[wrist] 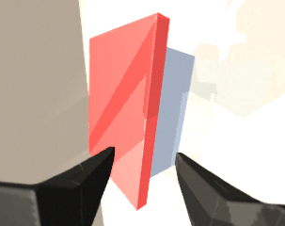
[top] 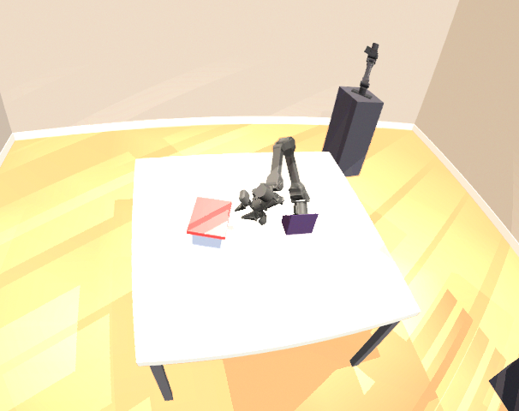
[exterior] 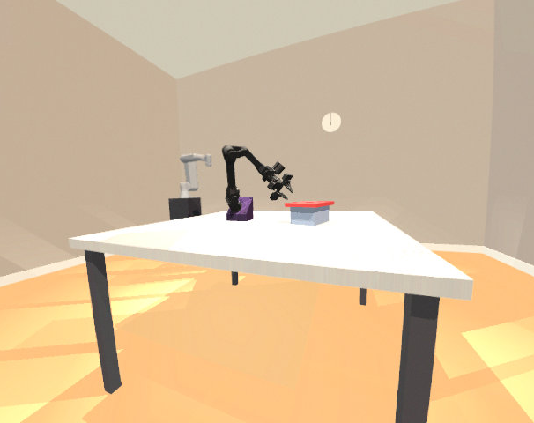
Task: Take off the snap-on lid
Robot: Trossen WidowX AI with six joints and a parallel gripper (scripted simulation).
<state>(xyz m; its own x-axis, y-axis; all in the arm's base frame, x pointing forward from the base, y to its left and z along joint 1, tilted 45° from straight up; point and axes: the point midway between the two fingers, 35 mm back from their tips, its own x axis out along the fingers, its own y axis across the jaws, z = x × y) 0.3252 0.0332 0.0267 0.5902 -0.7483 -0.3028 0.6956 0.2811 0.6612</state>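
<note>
Now: gripper tip 12 cm short of the red lid, 5 cm to the left of it and 4 cm above it. The rest, counted from my gripper tip: pale blue storage box (12 cm ahead, 5 cm to the right, 9 cm below).
</note>
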